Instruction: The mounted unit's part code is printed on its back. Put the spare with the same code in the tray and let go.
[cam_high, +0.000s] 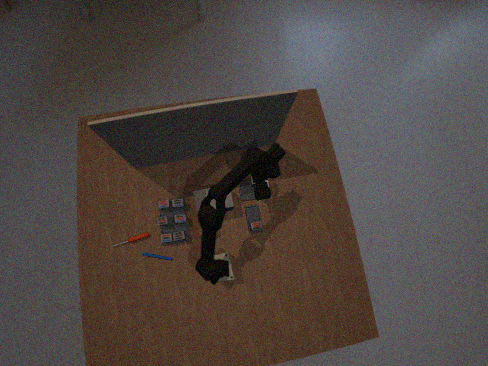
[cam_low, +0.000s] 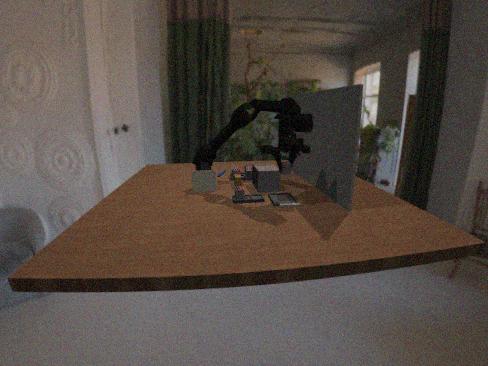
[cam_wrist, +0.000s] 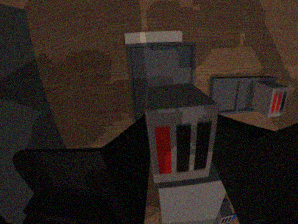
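Now: the dark flat tray 120 mm below my gripper tip. The rest, counted from my gripper tip: mounted unit: 60 mm behind, 200 mm to the left, 70 mm below; grey panel: 190 mm ahead, 220 mm to the left, 100 mm above; grey spare module: 20 mm above.
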